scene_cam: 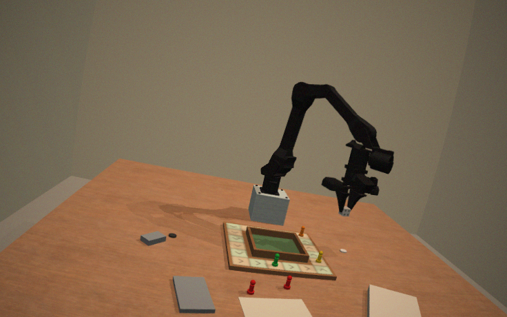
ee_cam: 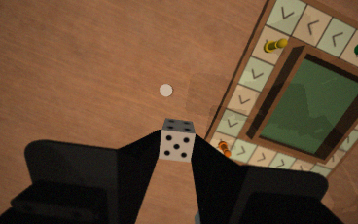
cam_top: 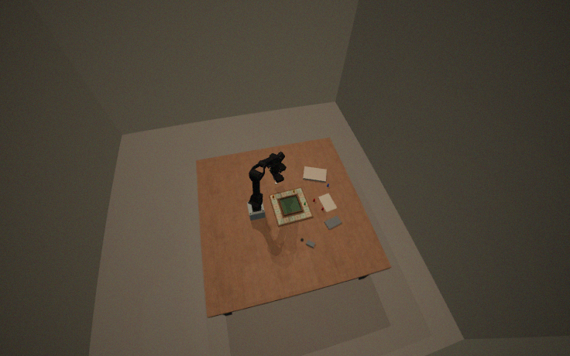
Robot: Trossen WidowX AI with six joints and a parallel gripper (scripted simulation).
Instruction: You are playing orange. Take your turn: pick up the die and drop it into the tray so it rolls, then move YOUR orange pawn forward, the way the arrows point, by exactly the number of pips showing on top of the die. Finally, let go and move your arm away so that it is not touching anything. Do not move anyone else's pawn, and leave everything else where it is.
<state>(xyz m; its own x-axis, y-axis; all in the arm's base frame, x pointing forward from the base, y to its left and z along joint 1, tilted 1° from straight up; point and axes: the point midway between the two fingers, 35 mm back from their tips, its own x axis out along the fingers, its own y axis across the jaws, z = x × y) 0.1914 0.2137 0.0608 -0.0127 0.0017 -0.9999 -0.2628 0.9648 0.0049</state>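
Right now the orange pawn is 110 mm to the right of my gripper tip, 100 mm below it and 40 mm behind it. The rest, counted from my gripper tip: white die right at my gripper tip; then white disc 120 mm below, 30 mm to the left, 10 mm ahead; then yellow pawn 140 mm ahead, 100 mm below, 90 mm to the right.
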